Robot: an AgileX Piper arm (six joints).
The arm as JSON. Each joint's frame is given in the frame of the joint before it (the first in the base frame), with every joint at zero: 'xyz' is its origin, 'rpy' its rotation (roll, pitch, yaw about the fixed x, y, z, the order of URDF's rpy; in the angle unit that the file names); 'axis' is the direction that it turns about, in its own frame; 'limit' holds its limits. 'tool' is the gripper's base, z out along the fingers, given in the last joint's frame.
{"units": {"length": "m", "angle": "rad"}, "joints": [
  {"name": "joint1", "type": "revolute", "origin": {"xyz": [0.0, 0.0, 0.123], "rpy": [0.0, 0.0, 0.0]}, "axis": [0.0, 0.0, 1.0], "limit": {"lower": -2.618, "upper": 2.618}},
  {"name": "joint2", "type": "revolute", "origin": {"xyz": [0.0, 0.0, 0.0], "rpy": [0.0, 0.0, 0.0]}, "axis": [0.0, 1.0, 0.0], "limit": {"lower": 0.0, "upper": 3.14}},
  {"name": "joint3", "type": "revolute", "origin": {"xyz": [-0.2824, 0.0, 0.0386], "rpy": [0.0, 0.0, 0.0]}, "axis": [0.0, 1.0, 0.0], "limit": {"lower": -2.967, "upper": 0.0}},
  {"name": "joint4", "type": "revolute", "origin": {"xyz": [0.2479, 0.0, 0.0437], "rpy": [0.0, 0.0, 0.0]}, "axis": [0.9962, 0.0, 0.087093], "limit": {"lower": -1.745, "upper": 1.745}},
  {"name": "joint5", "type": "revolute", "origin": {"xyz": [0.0, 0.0, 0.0], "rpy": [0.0, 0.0, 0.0]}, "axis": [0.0, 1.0, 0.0], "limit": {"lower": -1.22, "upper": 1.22}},
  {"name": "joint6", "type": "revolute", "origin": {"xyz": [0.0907, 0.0, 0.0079], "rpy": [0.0, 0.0, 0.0]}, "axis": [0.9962, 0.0, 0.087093], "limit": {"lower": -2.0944, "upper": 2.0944}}
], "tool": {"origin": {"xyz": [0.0, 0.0, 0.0], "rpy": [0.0, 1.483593, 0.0]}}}
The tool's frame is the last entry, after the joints.
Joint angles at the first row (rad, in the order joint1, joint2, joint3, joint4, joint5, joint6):
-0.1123, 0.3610, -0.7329, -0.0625, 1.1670, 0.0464
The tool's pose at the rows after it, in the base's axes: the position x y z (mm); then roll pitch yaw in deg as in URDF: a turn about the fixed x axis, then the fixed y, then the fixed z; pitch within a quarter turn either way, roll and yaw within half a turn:
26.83 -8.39 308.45 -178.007 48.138 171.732
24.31 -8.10 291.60 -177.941 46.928 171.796
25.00 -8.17 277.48 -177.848 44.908 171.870
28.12 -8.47 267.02 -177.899 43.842 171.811
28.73 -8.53 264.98 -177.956 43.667 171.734
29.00 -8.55 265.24 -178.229 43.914 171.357
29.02 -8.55 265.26 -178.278 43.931 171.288
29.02 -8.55 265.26 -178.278 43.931 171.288
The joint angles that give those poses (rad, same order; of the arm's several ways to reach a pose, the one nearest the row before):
-0.1124, 0.3014, -0.6489, -0.0637, 1.1670, 0.0464
-0.1123, 0.2637, -0.5856, -0.0638, 1.1626, 0.0465
-0.1123, 0.2506, -0.5350, -0.0637, 1.1603, 0.0464
-0.1123, 0.2506, -0.4943, -0.0637, 1.1383, 0.0488
-0.1122, 0.2506, -0.4863, -0.0638, 1.1334, 0.0503
-0.1123, 0.2506, -0.4863, -0.0638, 1.1293, 0.0551
-0.1123, 0.2506, -0.4863, -0.0638, 1.1290, 0.0560
-0.1123, 0.2506, -0.4863, -0.0638, 1.1290, 0.0560

